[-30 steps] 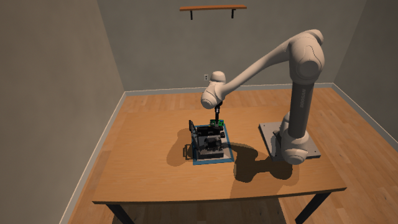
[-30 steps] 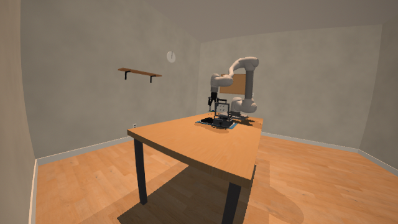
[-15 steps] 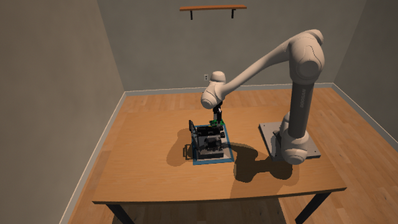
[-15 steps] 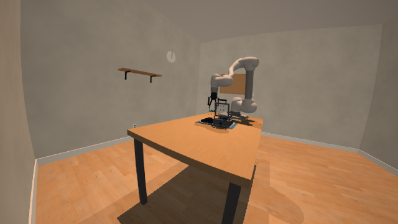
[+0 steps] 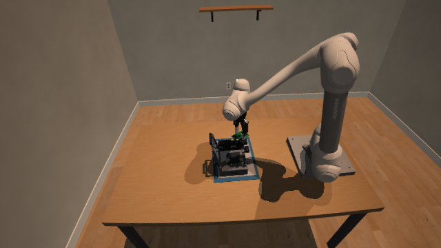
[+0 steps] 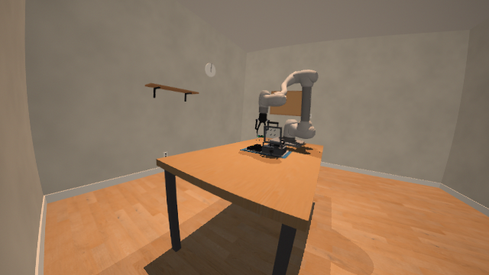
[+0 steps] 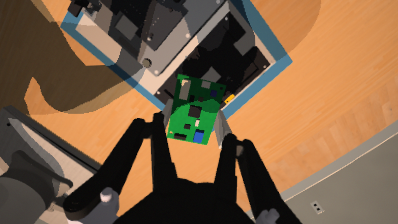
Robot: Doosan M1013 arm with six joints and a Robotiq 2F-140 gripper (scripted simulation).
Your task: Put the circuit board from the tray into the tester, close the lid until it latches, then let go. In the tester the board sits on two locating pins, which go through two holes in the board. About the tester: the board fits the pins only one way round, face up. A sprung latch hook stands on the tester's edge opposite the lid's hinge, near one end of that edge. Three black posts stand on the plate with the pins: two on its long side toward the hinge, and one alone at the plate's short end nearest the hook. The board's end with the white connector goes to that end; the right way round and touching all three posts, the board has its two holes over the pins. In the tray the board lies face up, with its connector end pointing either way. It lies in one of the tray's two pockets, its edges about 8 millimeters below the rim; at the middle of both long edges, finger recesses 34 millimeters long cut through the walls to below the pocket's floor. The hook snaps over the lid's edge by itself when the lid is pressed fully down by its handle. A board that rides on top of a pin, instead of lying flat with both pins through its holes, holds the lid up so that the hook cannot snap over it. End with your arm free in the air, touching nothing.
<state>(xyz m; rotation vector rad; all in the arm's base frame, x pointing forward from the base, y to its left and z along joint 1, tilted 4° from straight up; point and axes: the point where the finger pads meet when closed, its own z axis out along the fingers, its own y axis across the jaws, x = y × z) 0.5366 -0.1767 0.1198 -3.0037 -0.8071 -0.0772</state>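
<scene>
The green circuit board is 20 mm below my hand. The rest, counted from my hand: dark block: 230 mm to the left, 50 mm below; then tester lid: 190 mm ahead, 170 mm to the left, 40 mm above.
</scene>
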